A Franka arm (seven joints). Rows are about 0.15 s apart.
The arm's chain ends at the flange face. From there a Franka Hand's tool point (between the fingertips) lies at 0.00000 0.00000 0.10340 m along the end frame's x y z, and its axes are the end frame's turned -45 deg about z.
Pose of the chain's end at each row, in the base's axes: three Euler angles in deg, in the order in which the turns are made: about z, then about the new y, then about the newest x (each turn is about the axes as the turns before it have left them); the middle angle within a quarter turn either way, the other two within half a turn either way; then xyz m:
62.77, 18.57, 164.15, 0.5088, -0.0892, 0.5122
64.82, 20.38, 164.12, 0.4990, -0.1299, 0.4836
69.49, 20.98, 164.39, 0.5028, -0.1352, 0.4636
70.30, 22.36, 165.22, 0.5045, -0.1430, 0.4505
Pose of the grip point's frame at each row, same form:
110.94, 24.10, -177.36, 0.5194, -0.1303, 0.4179
113.62, 25.32, -175.88, 0.5099, -0.1733, 0.3904
118.49, 25.52, -175.20, 0.5164, -0.1783, 0.3706
119.73, 25.84, -173.48, 0.5165, -0.1877, 0.3580

